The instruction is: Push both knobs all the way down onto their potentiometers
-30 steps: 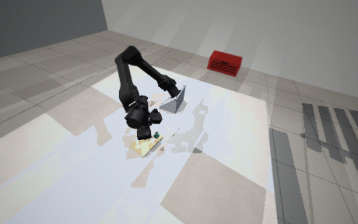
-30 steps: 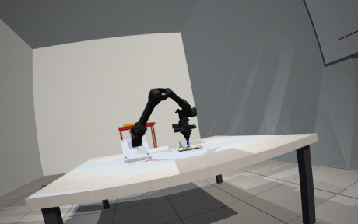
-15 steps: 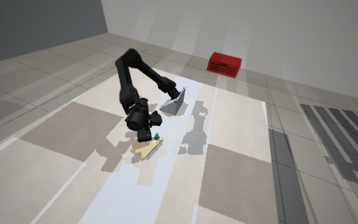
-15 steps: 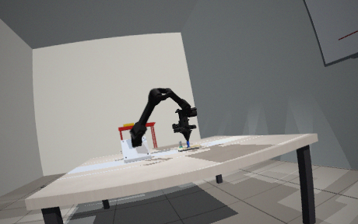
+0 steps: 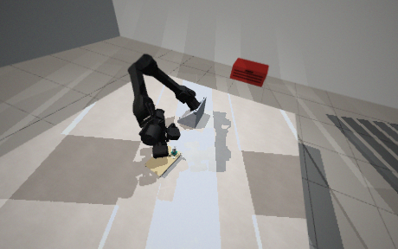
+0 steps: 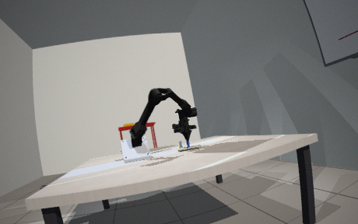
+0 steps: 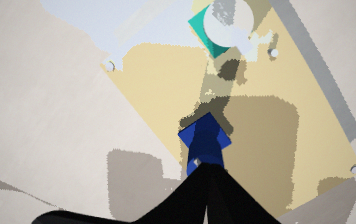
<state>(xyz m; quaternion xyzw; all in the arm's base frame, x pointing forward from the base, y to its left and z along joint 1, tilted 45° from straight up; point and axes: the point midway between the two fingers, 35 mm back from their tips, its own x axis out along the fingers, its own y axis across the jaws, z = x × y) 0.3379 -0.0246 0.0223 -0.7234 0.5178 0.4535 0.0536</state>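
Now: the blue knob 10 mm below my gripper tip. The rest, counted from my gripper tip: grey knob (40 mm behind, 50 mm to the left, 10 mm below).
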